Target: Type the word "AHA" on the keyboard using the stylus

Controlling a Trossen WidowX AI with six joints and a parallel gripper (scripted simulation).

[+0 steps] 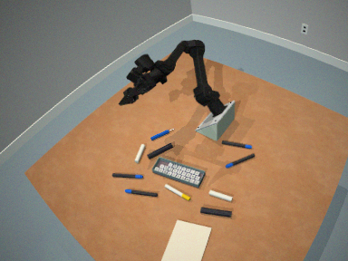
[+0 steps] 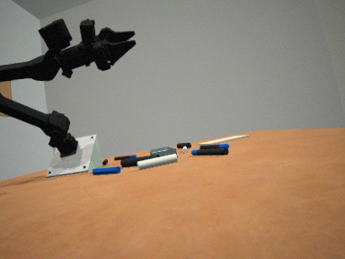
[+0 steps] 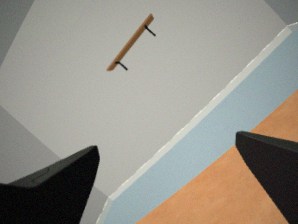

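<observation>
Right now my gripper tip is 330 mm above the stylus, 160 mm past it and 20 mm to the right of it. Round my gripper tip: cream sheet 400 mm to the left, 330 mm below, 270 mm ahead.
</observation>
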